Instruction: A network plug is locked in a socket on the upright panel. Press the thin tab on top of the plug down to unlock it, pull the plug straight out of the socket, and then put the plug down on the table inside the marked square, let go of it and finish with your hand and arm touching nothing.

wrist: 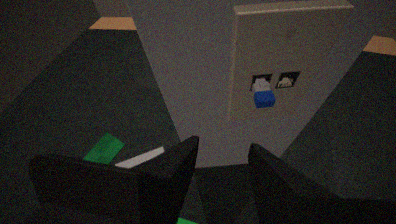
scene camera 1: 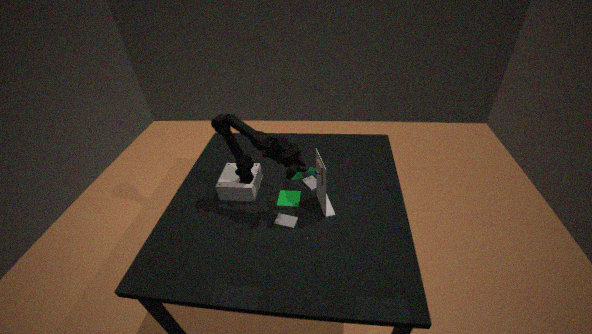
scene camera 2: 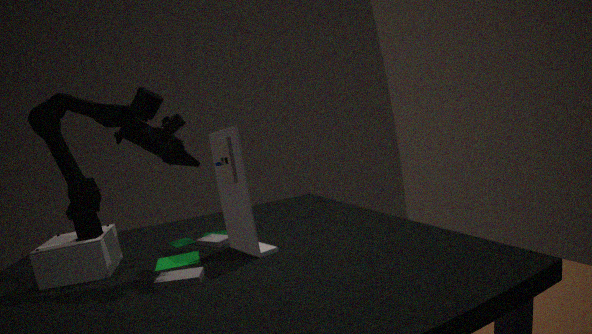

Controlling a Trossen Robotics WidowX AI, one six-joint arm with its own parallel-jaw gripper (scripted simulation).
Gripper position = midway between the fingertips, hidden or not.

In view: the gripper (scene camera 2: 198, 164).
The gripper shows as well in the wrist view (wrist: 223, 146).
